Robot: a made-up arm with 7 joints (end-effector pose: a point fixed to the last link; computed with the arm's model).
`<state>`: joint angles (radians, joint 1 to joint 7).
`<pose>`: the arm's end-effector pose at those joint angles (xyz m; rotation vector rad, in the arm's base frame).
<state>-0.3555 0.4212 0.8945 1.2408 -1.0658 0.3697 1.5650</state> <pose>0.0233 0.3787 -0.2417 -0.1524 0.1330 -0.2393</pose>
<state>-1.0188 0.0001 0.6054 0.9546 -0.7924 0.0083 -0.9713</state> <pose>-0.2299 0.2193 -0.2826 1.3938 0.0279 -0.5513</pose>
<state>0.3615 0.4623 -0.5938 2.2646 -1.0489 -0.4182 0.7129</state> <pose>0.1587 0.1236 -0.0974 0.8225 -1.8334 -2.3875</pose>
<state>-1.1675 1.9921 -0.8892 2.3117 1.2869 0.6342 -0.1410</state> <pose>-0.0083 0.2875 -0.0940 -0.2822 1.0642 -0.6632</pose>
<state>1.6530 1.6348 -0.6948 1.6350 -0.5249 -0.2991 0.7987</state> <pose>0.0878 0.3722 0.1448 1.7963 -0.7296 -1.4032</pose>
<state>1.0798 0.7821 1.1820 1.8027 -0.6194 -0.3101 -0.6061</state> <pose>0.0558 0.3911 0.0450 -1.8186 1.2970 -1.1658</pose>
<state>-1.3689 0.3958 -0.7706 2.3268 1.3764 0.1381 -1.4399</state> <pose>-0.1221 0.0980 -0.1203 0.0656 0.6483 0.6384</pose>
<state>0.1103 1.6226 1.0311 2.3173 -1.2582 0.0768 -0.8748</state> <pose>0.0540 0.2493 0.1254 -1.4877 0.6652 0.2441</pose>
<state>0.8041 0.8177 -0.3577 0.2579 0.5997 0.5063 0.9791</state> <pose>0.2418 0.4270 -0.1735 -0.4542 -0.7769 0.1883</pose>
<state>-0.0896 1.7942 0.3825 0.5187 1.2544 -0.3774 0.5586</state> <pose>0.0927 0.5150 0.1122 0.8874 -1.8558 -0.1627</pose>
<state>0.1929 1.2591 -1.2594 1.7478 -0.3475 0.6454 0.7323</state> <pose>0.0958 0.2838 -0.2092 0.1551 0.2571 -1.6234</pose>
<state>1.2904 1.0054 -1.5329 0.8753 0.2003 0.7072 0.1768</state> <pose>0.2957 0.3626 -0.0797 1.0448 -0.3645 -0.6493</pose>
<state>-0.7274 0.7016 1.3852 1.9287 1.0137 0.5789 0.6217</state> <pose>0.0034 0.3768 -0.0427 0.0199 -1.5281 -0.0158</pose>
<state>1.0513 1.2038 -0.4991 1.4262 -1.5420 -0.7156 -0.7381</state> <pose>0.2288 0.3544 0.0482 -1.6334 1.2085 1.7852</pose>
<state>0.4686 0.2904 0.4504 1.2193 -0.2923 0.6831 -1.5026</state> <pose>0.2562 0.2928 -0.1714 1.9358 -0.5437 1.0755</pose>
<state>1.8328 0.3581 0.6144 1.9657 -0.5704 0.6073 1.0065</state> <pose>0.0882 0.2856 0.1634 0.7695 -2.7734 0.0776</pose>
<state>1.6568 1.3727 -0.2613 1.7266 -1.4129 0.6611 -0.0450</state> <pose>0.0717 0.3359 0.1775 -2.9016 0.5945 -0.7309</pose>
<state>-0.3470 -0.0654 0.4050 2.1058 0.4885 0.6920 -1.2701</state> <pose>0.0810 0.1869 -0.1920 0.9075 -0.6376 1.1034</pose>
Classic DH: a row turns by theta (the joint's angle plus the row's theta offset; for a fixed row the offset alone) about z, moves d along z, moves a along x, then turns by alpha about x. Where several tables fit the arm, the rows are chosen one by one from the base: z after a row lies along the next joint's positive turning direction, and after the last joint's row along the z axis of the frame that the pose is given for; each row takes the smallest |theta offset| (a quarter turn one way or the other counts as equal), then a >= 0, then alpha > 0; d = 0 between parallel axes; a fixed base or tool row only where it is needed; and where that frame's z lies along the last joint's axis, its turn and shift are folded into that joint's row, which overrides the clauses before.
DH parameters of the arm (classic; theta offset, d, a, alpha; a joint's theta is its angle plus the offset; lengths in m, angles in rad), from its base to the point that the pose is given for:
base (fixed): 0 0 0 1.5708
joint 1: 1.5708 -0.1362 0 1.5708
joint 2: 1.5708 0 0 1.5708
joint 3: 1.5708 -0.2406 0 1.5708
joint 4: 0 0 0 -1.5708
joint 5: 0 -0.1789 0 -1.5708
joint 6: -1.5708 0 0 1.5708
joint 7: 1.5708 0 0 1.5708
tool (fixed): -1.5708 0 0 0

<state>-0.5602 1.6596 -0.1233 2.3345 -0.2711 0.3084 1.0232</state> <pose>0.1057 0.2540 -0.0728 -0.0082 0.0154 -2.1225</pose>
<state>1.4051 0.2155 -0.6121 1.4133 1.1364 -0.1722 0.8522</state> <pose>0.3041 0.0945 0.0958 -1.4948 -2.2516 -1.4153</pose>
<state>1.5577 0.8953 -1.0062 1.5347 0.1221 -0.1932 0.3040</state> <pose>0.2736 0.2346 0.0921 0.7314 -2.0772 -1.5677</pose>
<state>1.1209 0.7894 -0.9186 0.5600 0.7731 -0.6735 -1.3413</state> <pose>0.3221 0.3614 -0.0915 1.2579 -1.9451 1.2240</pose>
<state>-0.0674 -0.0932 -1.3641 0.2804 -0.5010 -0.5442 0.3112</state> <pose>-0.0172 0.0496 -0.4060 -0.9723 -0.4440 -1.8663</pose>
